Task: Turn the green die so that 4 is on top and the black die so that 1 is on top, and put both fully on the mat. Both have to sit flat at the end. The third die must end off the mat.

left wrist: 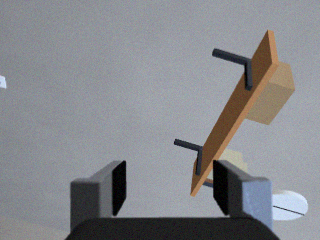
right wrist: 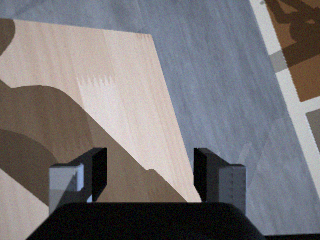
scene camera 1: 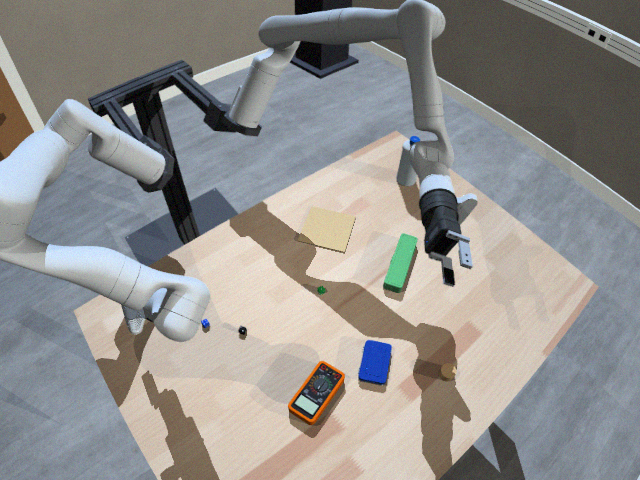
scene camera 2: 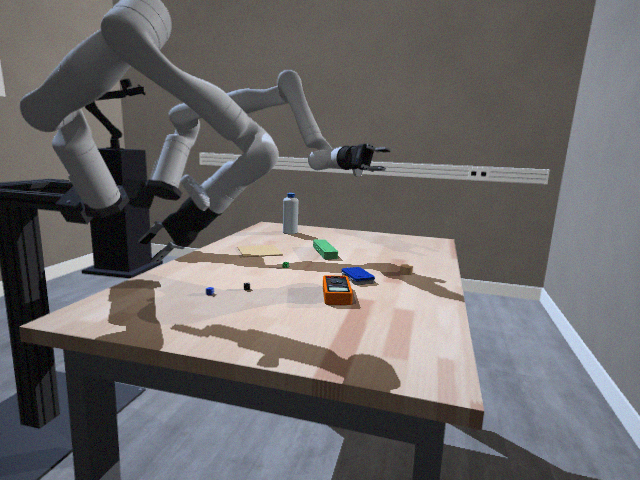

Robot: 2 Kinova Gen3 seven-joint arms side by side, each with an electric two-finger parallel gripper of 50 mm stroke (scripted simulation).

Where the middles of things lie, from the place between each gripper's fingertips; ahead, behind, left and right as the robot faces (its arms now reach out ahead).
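The blue box [scene camera 1: 374, 366] is 34 cm below my left hand [scene camera 1: 457, 275], and I find it 11 cm to the right of that hand and 4 cm behind it. A pale yellow square mat [scene camera 1: 324, 228] lies 35 cm below my left hand, 43 cm behind it and 10 cm to the left of it.
Measured from my right hand [scene camera 2: 148, 252], the blue box is 37 cm to the left, 44 cm ahead and 14 cm below. The mat is 57 cm to the left of my right hand and 15 cm below it, and it lies 5 cm ahead of that hand.
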